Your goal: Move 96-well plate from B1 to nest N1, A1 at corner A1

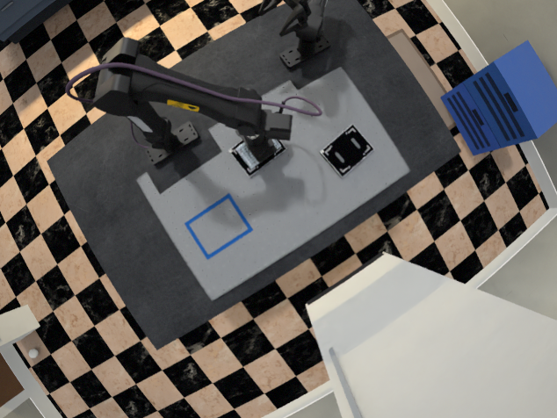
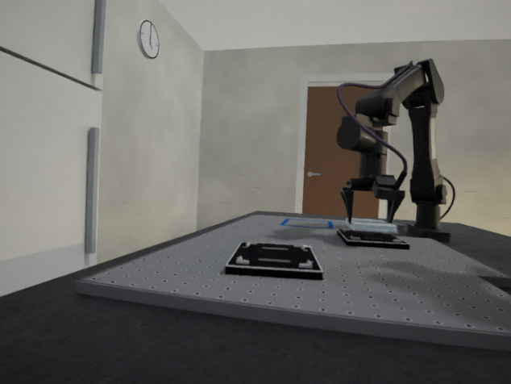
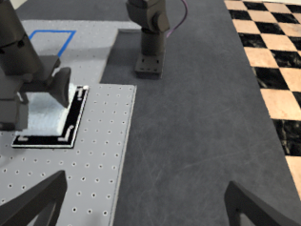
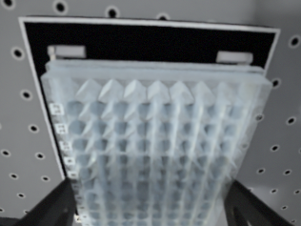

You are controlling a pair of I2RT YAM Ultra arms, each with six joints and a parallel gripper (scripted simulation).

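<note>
Now: the clear 96-well plate 10 mm below my right hand.
</note>
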